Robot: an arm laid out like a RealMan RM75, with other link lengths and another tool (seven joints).
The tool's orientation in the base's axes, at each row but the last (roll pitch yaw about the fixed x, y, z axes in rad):
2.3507, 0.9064, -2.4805
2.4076, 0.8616, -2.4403
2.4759, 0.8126, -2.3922
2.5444, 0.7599, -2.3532
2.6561, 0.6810, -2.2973
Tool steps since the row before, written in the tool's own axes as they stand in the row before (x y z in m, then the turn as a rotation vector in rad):
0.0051, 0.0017, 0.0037, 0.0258, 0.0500, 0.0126
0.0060, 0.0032, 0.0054, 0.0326, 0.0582, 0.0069
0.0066, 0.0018, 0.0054, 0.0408, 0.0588, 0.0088
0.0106, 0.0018, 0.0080, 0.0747, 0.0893, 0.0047
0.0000, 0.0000, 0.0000, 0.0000, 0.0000, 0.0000
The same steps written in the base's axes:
-0.0040, 0.0018, -0.0049, -0.0562, 0.0122, -0.0039
-0.0058, 0.0030, -0.0058, -0.0667, 0.0063, -0.0027
-0.0049, 0.0019, -0.0069, -0.0714, 0.0042, -0.0094
-0.0069, 0.0015, -0.0114, -0.1149, -0.0071, -0.0179
0.0000, 0.0000, 0.0000, 0.0000, 0.0000, 0.0000

